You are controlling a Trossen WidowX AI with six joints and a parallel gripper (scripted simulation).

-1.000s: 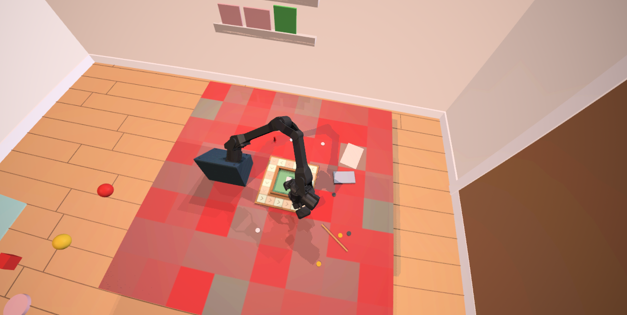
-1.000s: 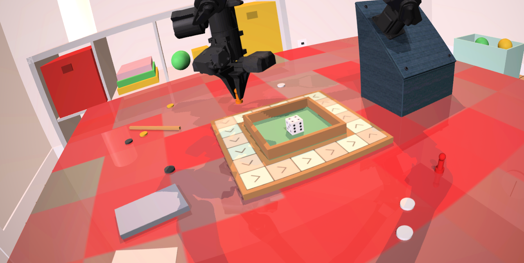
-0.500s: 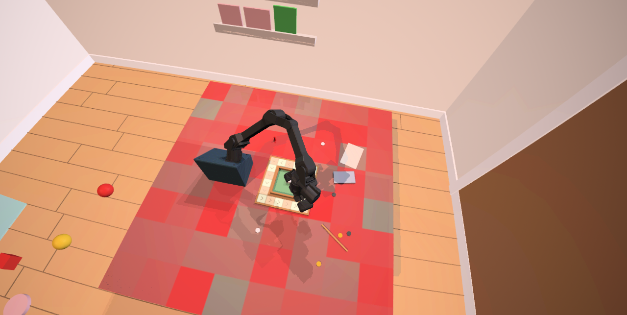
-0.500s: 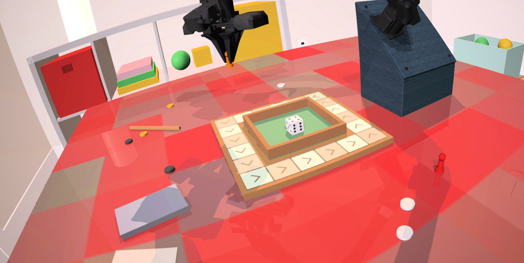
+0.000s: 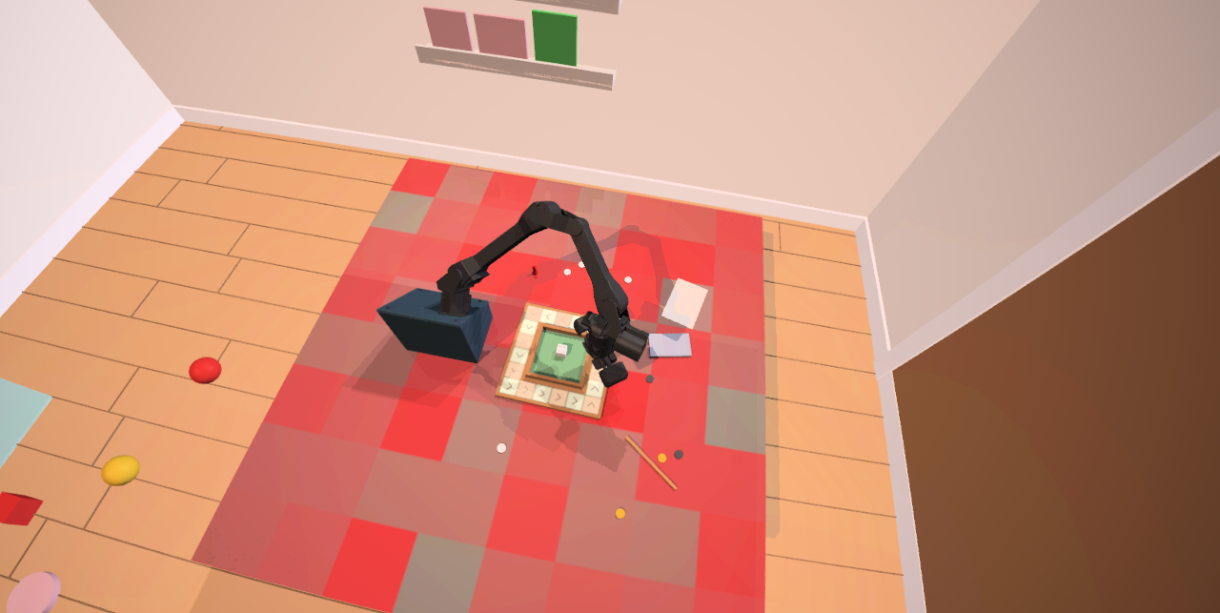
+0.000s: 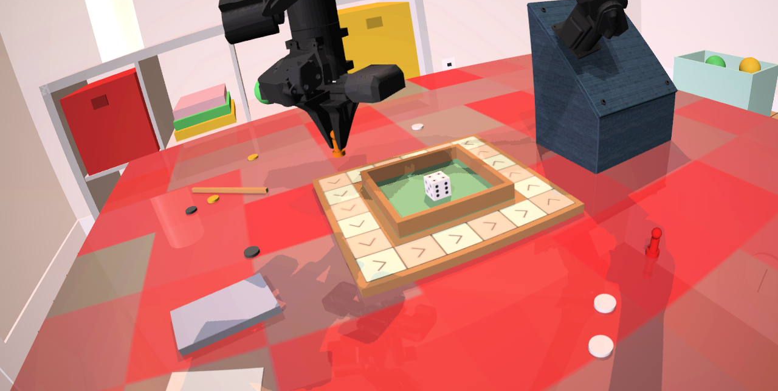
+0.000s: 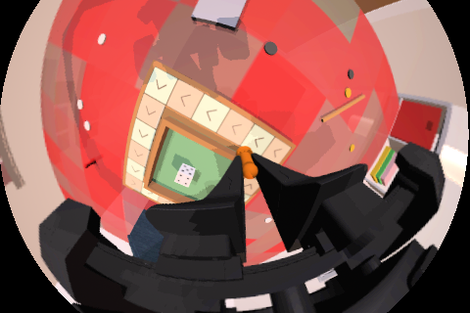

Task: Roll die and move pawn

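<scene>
My gripper tip is now 10 cm past the white die, 7 cm above it and 5 cm to the right of it. Round my gripper tip: grey block (20 cm ahead, 10 cm to the left, 9 cm below); then orange pawn (1 cm above); then green dice tray (10 cm behind, 9 cm below, 4 cm to the left).
</scene>
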